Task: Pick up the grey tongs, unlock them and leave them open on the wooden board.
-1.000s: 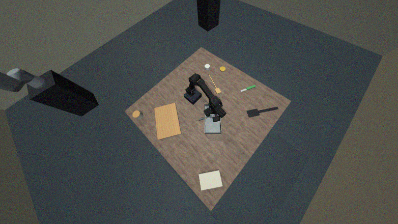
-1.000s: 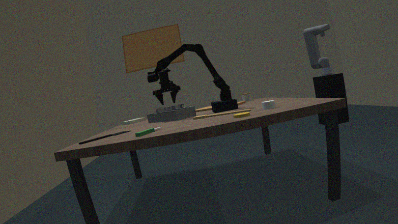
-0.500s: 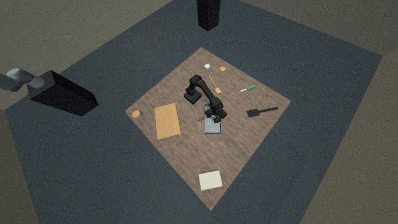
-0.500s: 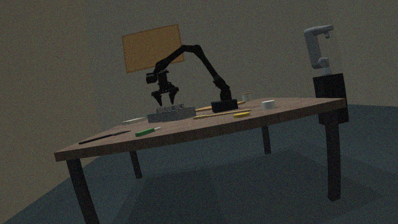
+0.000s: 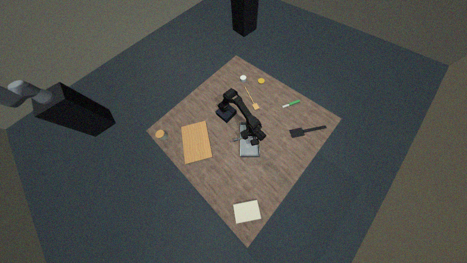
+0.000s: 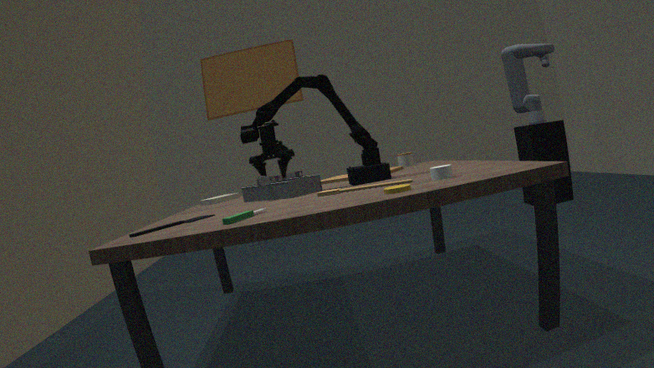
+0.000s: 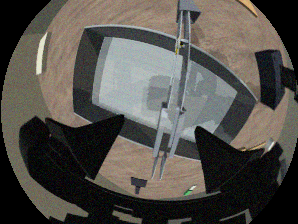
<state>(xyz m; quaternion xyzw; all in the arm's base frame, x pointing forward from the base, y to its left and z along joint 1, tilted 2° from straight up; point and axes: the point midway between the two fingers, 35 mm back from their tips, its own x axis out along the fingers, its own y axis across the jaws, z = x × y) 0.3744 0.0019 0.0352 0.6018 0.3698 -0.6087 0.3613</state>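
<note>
Now: the roasting tin 4 cm below my gripper tip, 2 cm to the right of it and 1 cm behind it. From my gripper tip the other things lie so: green-handled tool (52 cm to the left, 6 cm below, 2 cm behind); wooden board (38 cm to the right, 32 cm behind, 6 cm below); black spatula (41 cm to the left, 26 cm ahead, 7 cm below).
</note>
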